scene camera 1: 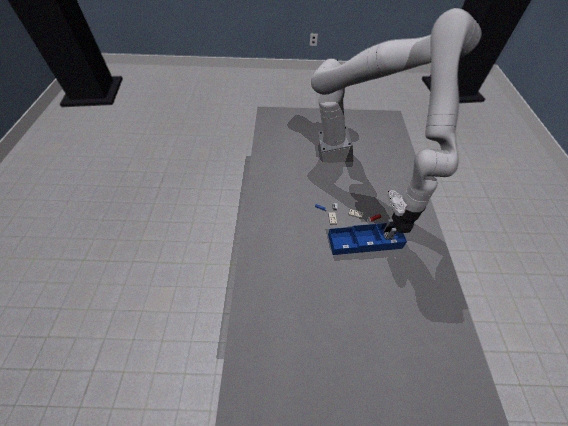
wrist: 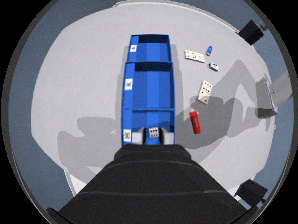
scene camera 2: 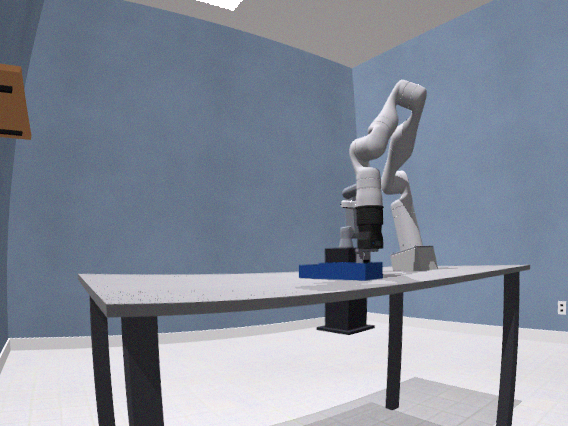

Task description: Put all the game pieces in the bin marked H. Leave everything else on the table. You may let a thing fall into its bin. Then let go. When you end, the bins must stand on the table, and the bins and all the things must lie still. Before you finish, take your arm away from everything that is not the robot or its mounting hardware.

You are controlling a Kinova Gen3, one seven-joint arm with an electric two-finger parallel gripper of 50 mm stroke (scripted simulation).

Observation:
In view: the gripper point(scene camera 2: 363, 272) and a blue bin point(scene camera 1: 361, 238).
The blue bin also shows in the wrist view point(wrist: 153, 78) and in scene camera 2 point(scene camera 2: 336, 270). The gripper also shows in the wrist view point(wrist: 152, 133).

